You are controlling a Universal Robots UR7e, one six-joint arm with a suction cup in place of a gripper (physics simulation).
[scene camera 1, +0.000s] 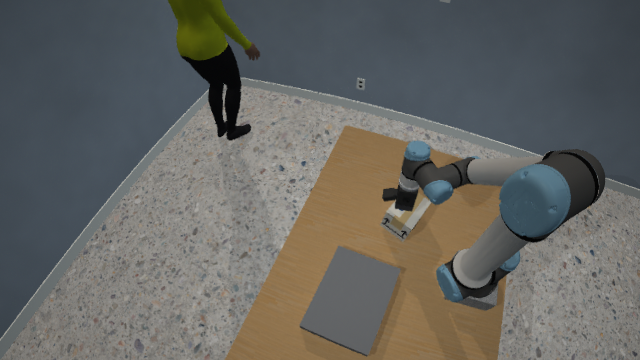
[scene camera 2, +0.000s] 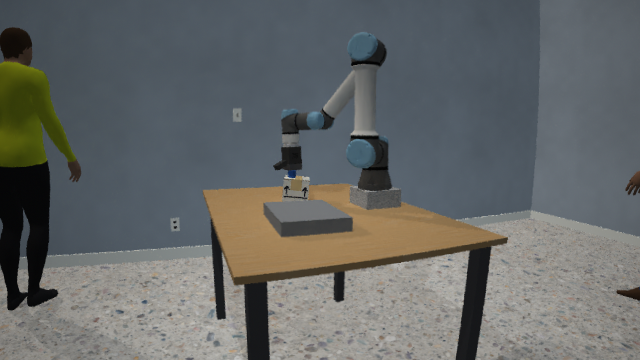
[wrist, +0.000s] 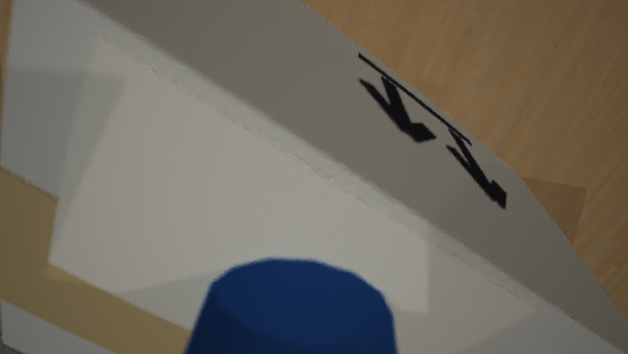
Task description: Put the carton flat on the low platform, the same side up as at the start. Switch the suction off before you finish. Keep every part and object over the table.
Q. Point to a grey low platform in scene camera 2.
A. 308,217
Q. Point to the suction cup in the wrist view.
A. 273,298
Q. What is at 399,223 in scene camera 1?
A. A white carton.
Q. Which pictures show the grey low platform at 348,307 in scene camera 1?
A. Scene camera 1 and scene camera 2 only.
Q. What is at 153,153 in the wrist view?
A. A white carton.
